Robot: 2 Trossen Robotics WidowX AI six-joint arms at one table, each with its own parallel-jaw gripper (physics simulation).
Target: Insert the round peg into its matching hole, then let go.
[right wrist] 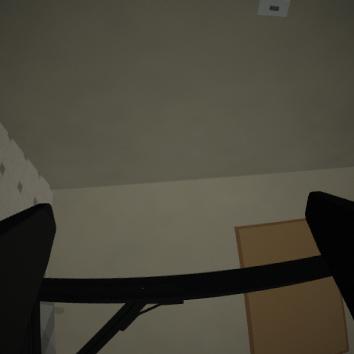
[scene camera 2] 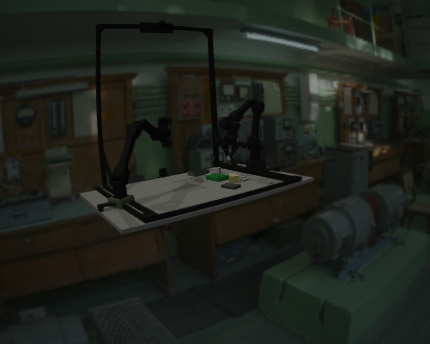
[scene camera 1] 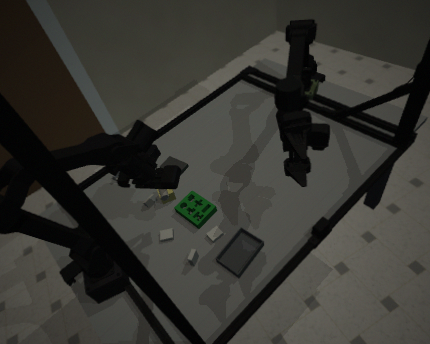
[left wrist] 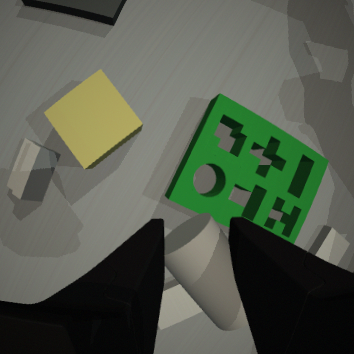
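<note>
My left gripper (left wrist: pixel 196 229) is shut on the round peg (left wrist: pixel 207 275), a pale cylinder held tilted between the fingers, its flat end facing up and left in the left wrist view. The green board (left wrist: pixel 252 125) (scene camera 1: pixel 201 223) (scene camera 2: pixel 216 177) lies flat on the table. Its round hole (left wrist: pixel 219 184) shows uncovered just above the peg's end in the left wrist view; the peg is outside it. In scene camera 1 the left gripper hangs left of the board, and its arm hides most of the fingers. My right gripper (scene camera 1: pixel 300 175) (right wrist: pixel 182 211) is wide open and empty, raised far from the board.
A yellow block (left wrist: pixel 94 119) (scene camera 2: pixel 234 178) stands beside the board. Pale pieces (scene camera 1: pixel 166 235) (scene camera 1: pixel 215 233) (scene camera 1: pixel 193 257) (left wrist: pixel 32 172) lie around it. A dark shallow tray (scene camera 1: pixel 251 260) lies below right of the board in scene camera 1. A dark flat piece (scene camera 1: pixel 176 164) (scene camera 2: pixel 231 186) lies behind the left gripper.
</note>
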